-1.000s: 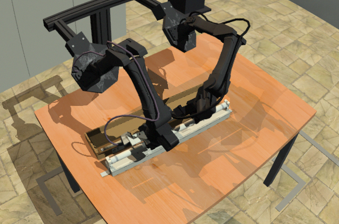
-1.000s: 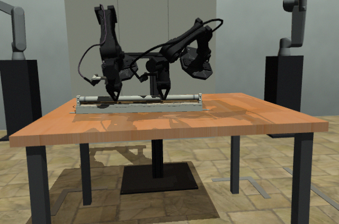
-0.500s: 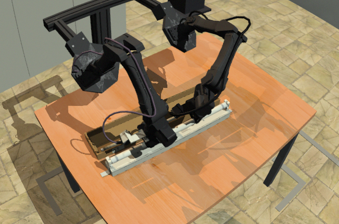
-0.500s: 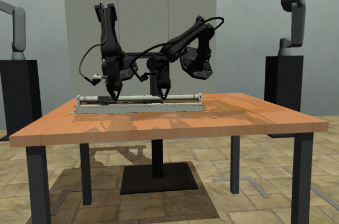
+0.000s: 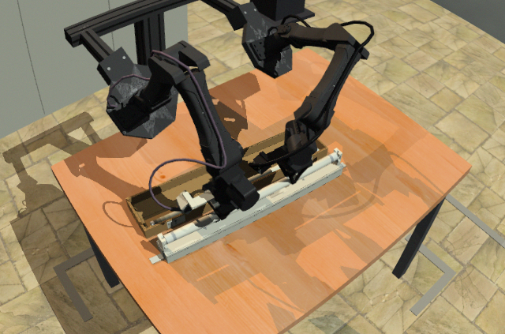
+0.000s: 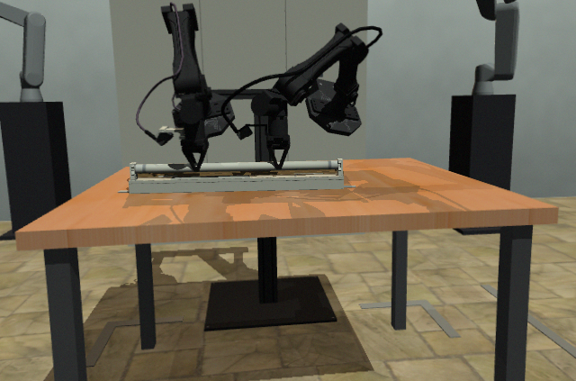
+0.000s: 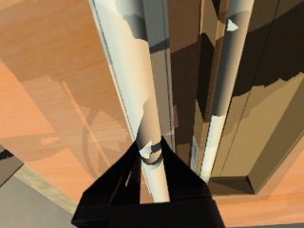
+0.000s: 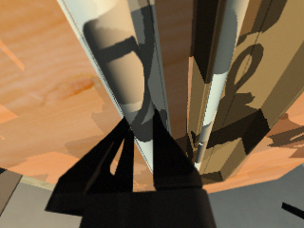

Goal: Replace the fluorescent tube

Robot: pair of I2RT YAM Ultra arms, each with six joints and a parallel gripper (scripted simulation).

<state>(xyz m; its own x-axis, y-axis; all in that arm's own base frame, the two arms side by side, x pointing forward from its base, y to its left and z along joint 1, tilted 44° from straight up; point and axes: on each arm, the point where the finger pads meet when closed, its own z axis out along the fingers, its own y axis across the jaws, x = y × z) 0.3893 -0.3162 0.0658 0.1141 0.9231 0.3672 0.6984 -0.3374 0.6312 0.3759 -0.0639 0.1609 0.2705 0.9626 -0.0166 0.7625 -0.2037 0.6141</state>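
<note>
Right now the light fixture is 1 cm ahead of my right hand, 12 cm to the left of it and 1 cm below it.
My left gripper is now 1 cm past the light fixture, 12 cm to the left of it and 1 cm above it.
</note>
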